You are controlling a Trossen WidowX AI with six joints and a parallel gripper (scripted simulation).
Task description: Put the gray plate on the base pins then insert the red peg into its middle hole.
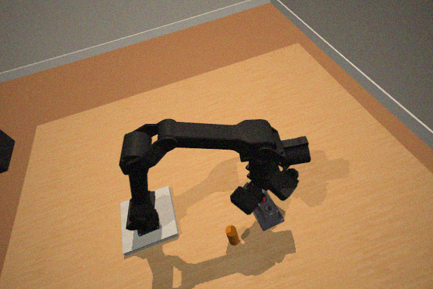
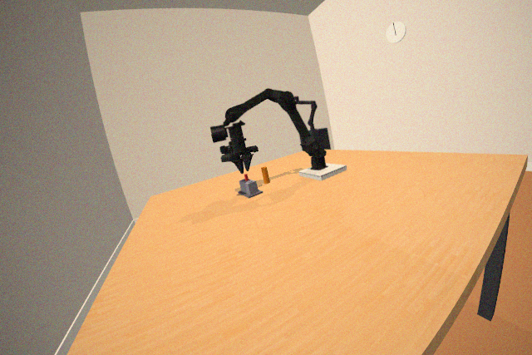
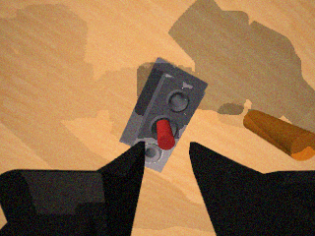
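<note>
Right now my gripper tip is 30 mm above the red peg. Round my gripper tip: orange cylinder 120 mm behind, 50 mm to the right, 60 mm below; then gray plate 50 mm below; then dark flat base 90 mm below.
</note>
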